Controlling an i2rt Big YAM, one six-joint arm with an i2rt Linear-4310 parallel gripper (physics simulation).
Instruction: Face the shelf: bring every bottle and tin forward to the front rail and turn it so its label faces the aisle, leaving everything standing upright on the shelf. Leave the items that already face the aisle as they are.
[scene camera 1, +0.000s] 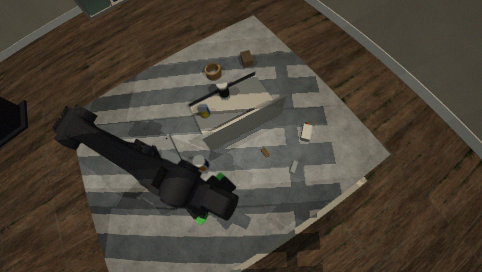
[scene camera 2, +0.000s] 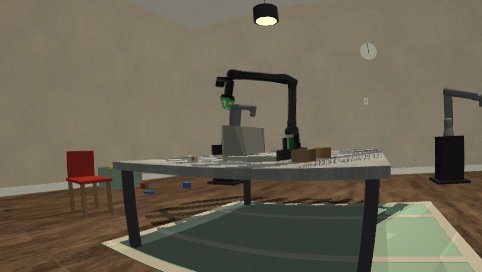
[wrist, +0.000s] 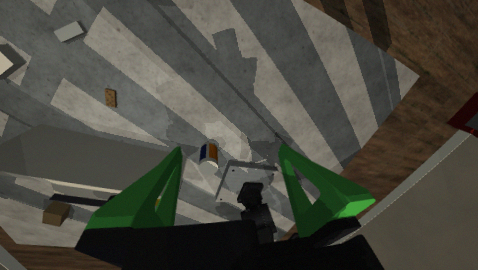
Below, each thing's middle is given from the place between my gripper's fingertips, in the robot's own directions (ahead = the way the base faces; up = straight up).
The grey shelf back panel (scene camera 1: 222, 135) is 270 mm ahead of my hand, 260 mm to the left of it and 240 mm below it. The rest, counted from my hand: shelf board (scene camera 1: 249, 94): 290 mm ahead, 410 mm to the left, 310 mm below; then shelf (scene camera 1: 249, 105): 290 mm ahead, 410 mm to the left, 240 mm below.
